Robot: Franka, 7 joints.
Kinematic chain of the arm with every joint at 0, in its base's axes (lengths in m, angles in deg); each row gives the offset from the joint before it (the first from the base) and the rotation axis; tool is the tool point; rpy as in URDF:
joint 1: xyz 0 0 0.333 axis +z
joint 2: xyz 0 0 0 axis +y
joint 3: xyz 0 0 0.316 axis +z
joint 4: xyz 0.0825 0 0 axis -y
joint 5: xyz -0.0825 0 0.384 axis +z
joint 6: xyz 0 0 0 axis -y
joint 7: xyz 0.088 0 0 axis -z
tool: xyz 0 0 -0.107 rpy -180 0 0
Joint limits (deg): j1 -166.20..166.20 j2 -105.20..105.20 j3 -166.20..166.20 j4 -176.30..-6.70 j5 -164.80..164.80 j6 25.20..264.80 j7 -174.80..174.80
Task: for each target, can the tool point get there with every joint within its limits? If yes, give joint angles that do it. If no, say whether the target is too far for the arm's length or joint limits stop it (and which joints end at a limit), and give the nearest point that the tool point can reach.
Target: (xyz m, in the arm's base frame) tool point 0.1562 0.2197 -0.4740
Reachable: no: joint limits stop it (at a limit: joint 2) | nearest point 0.1576 0.2217 -0.3606 | short by 0.113 m
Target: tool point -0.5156 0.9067 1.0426
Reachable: no: too far | nearest point -0.3506 0.6166 0.8156 | short by 0.404 m
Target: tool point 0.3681 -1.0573 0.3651
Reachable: no: too far | nearest point 0.2820 -0.8099 0.3576 | short by 0.262 m
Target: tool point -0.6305 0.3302 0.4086
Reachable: yes | joints 98.32 57.84 80.14 -91.81 78.51 165.63 -4.87
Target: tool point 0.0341 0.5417 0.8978
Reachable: yes | joints 135.86 40.63 -101.53 -43.45 -9.27 96.49 -10.10
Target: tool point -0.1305 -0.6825 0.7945
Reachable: yes | joints -118.23 78.97 139.23 -49.37 127.83 110.06 102.99
